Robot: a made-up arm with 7 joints.
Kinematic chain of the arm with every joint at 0, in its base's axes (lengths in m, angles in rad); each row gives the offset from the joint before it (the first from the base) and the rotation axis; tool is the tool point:
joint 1: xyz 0 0 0.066 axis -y
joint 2: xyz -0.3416 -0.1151 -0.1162 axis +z
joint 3: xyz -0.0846 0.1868 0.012 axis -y
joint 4: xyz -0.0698 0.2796 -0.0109 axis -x
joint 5: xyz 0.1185 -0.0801 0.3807 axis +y
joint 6: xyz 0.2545 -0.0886 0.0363 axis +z
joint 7: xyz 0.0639 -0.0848 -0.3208 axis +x
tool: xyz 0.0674 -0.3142 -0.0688
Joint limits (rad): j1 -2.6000..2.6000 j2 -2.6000..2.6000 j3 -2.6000..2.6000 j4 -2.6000..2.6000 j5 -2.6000..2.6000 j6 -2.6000..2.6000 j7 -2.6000..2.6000
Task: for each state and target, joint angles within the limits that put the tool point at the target. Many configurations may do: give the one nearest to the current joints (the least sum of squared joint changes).
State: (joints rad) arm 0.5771 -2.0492 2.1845 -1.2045 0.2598 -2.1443 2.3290
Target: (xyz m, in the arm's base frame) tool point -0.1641 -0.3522 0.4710
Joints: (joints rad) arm 0.5386 -2.0858 2.2233 -1.3209 0.0797 -2.0544 2.3687
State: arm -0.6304 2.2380 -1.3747 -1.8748 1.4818 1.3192 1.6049
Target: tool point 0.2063 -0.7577 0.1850
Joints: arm -0.9231 2.5351 -0.8262 -2.1405 1.9111 1.1530 1.3874
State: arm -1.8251 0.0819 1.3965 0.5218 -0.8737 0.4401 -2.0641
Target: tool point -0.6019 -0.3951 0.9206
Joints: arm -1.0161 0.4508 1.8017 -0.3258 -1.1048 0.2945 -1.8831
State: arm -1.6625 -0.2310 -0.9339 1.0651 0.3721 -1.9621 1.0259
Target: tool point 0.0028 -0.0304 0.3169
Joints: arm -1.7972 -0.4632 -0.9159 1.0921 0.2388 -1.6548 1.2941
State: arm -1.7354 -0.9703 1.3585 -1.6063 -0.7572 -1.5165 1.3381
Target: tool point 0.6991 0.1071 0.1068
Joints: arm -1.8414 -0.7819 2.0072 -1.6589 -0.9640 -1.3671 1.5626
